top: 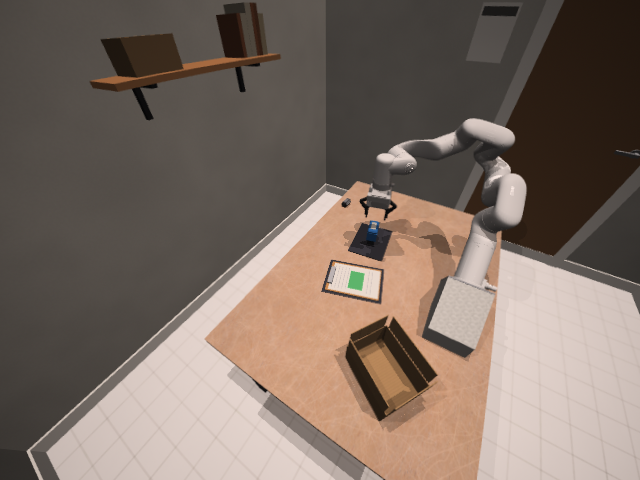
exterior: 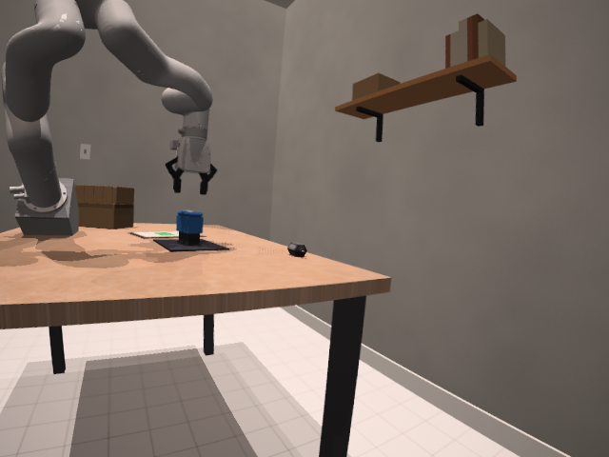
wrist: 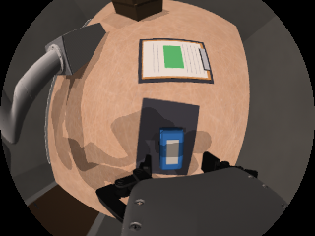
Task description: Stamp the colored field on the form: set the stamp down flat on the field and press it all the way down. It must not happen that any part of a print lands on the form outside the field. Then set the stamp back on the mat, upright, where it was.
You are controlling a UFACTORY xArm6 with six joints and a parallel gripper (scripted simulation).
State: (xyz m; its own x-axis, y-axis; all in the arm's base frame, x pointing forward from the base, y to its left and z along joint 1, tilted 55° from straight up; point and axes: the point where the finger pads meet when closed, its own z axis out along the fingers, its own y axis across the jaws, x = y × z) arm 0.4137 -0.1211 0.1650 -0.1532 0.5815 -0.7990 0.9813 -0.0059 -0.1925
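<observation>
Right now the blue stamp is 120 mm below my hand. Also, from my hand: form: 270 mm to the left, 160 mm below; dark object: 250 mm to the right, 230 mm ahead, 150 mm below; dark mat: 170 mm below.
</observation>
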